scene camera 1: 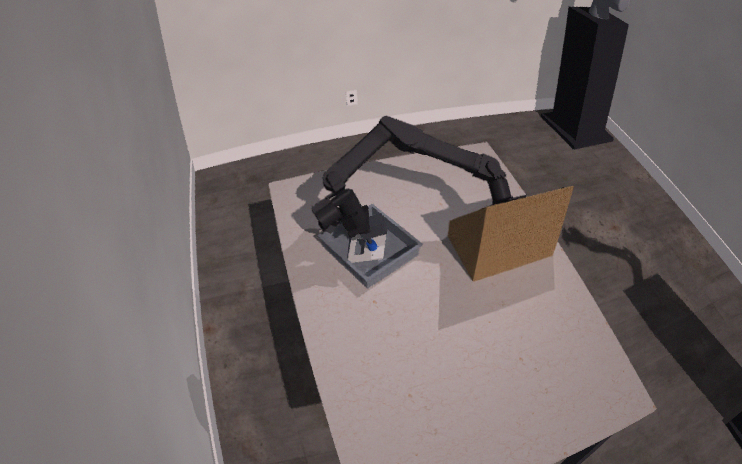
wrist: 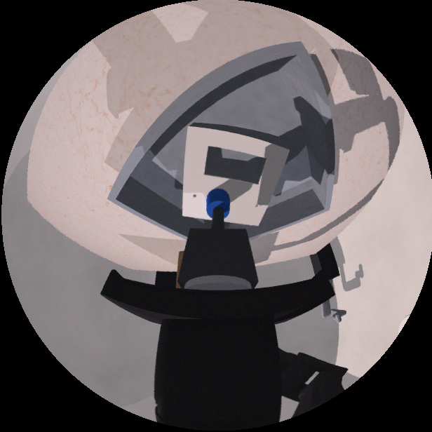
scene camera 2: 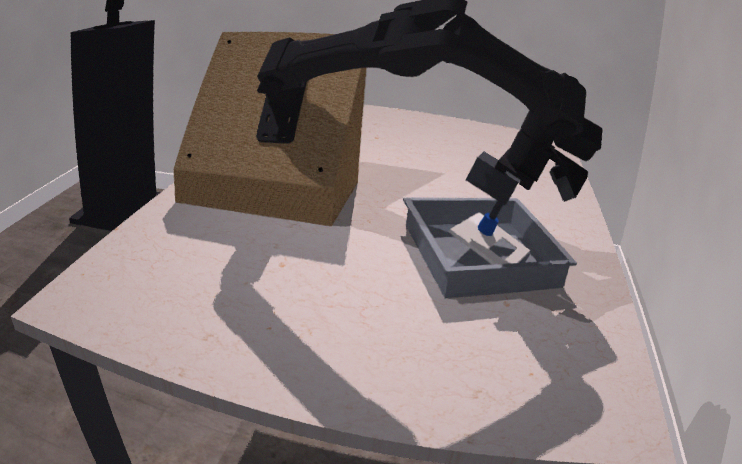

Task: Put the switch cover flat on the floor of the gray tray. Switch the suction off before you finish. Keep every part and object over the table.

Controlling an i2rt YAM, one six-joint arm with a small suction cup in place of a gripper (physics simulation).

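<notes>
The white switch cover (scene camera 1: 378,253) (scene camera 2: 468,227) (wrist: 195,170), a square plate with a rectangular opening, is inside the gray tray (scene camera 1: 391,271) (scene camera 2: 503,281) (wrist: 220,77), within its walls. My blue suction cup (scene camera 1: 372,245) (scene camera 2: 487,224) (wrist: 218,202) is on the cover's upper face, off-centre beside the opening, and holds it. The cover looks roughly level or slightly tilted, with shadow on the tray floor beside it. It seems a little above the floor, but the exact gap cannot be told. Part of the cover is hidden behind the cup.
The brown wedge-shaped block (scene camera 1: 517,235) (scene camera 2: 262,188) bears the arm's base, beside the tray. The tray stands on the pale table (scene camera 1: 410,383) (scene camera 2: 180,306), near one table edge. A black pedestal (scene camera 1: 588,76) (scene camera 2: 113,120) stands on the floor beyond the table.
</notes>
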